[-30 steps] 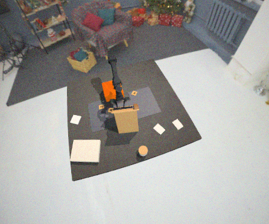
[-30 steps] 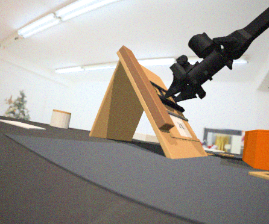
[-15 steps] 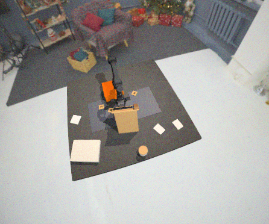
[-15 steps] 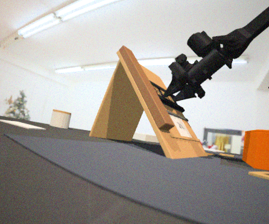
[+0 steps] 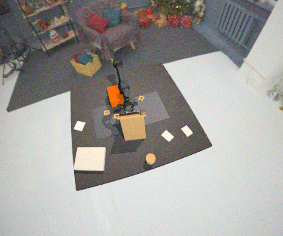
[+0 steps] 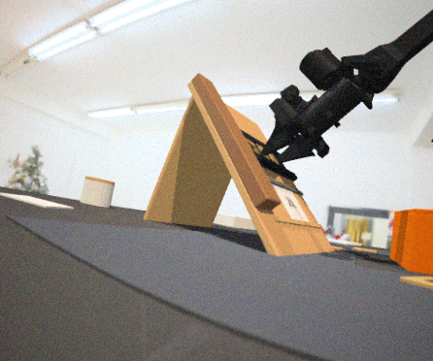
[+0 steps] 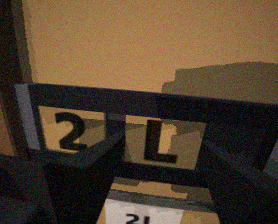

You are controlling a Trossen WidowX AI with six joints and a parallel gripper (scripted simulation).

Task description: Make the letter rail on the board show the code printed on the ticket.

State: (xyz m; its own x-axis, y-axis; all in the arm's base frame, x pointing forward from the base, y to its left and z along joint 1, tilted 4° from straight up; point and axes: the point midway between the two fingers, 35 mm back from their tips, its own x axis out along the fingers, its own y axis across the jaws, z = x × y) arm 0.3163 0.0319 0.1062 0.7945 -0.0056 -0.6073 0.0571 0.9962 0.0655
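The white ticket lies 8 cm below my gripper tip, 6 cm behind it and 1 cm to the left of it. Round my gripper tip: small cylinder (41 cm ahead, 13 cm below, 12 cm to the left).
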